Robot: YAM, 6 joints.
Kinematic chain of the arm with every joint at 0, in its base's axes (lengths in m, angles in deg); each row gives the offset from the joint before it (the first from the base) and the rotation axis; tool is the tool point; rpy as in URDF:
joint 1: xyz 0 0 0.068 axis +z
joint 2: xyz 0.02 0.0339 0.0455 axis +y
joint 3: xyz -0.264 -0.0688 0 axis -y
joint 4: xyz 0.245 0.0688 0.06 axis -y
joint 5: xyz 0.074 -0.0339 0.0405 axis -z
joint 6: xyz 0.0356 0 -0.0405 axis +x
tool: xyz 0 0 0 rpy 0 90 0
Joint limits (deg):
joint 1: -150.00..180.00
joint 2: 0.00..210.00
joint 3: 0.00..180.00
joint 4: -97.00..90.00
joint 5: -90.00..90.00
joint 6: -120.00..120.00
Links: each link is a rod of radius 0.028 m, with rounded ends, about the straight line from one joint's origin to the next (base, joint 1, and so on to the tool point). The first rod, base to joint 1, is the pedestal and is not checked.
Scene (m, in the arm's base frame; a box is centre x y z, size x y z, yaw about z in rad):
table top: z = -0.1
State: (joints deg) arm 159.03 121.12 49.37 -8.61 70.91 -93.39
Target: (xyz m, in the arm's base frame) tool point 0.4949 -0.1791 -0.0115
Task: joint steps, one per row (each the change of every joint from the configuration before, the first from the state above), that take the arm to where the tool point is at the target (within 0.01 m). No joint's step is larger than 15 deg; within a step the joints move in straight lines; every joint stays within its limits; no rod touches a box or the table.
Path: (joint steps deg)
1: -0.31 -13.46 14.51 7.73 2.06 0.00
2: -0.31 -13.46 14.52 7.73 2.06 0.00
3: -0.31 -13.45 14.51 7.73 2.05 0.00
4: -0.32 -13.46 14.52 7.73 2.06 0.00
5: -0.31 -13.46 14.51 7.72 2.06 0.00
6: -0.31 -13.46 14.52 7.73 2.06 0.00
7: -0.31 -13.45 14.51 7.73 2.05 0.00
8: -0.31 -13.46 14.52 7.73 2.06 0.00
9: -0.31 -13.46 14.51 7.73 2.06 0.00

